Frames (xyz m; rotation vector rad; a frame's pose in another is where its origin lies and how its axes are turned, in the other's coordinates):
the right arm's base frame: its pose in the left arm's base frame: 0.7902 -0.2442 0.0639 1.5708 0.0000 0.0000
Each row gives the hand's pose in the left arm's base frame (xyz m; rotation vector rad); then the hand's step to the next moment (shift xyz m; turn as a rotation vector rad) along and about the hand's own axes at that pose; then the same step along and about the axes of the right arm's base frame.
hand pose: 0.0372 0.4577 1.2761 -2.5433 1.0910 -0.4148
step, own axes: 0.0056 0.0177 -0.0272 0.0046 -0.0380 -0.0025
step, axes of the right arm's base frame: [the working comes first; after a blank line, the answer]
step, axes of the left arm's base frame: -0.0183 -0.0208 0.0178 0.0263 0.0207 0.0187

-0.0183 0.0178 0.0208 0.0263 0.0187 -0.0207
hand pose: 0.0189 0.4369 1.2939 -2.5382 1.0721 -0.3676
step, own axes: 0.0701 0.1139 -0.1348 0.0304 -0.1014 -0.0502
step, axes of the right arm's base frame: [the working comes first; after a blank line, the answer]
step, axes of the left arm's base frame: -0.0747 -0.1551 0.0803 0.0664 0.0322 0.0910

-0.0747 0.0803 0.1551 0.0664 0.0910 -0.0322
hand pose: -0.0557 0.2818 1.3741 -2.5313 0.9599 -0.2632
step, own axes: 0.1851 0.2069 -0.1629 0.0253 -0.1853 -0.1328
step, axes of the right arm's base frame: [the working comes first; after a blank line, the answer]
step, axes of the left arm's base frame: -0.0356 -0.3145 0.0585 0.0858 0.0661 0.2022

-0.0356 0.0585 0.3145 0.0858 0.2022 -0.0661
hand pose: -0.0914 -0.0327 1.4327 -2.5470 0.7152 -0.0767
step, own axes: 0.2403 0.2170 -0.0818 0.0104 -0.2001 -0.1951
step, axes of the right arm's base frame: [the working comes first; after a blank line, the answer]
step, axes of the left arm's base frame: 0.0890 -0.3181 -0.0488 0.0688 0.0571 0.2650

0.0890 -0.0488 0.3181 0.0688 0.2650 -0.0571
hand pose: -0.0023 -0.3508 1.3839 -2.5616 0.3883 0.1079
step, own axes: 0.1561 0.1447 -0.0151 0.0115 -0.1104 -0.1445
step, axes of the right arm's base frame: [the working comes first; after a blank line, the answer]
step, axes of the left arm's base frame: 0.1063 -0.1648 -0.0841 0.0434 0.0106 0.1767

0.1063 -0.0841 0.1648 0.0434 0.1767 -0.0106
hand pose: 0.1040 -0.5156 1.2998 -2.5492 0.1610 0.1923
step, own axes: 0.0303 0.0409 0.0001 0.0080 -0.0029 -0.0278
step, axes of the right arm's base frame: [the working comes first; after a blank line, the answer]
step, axes of the left arm's base frame: 0.0234 -0.0361 -0.0272 0.0112 -0.0136 0.0231

0.0234 -0.0272 0.0361 0.0112 0.0231 0.0136
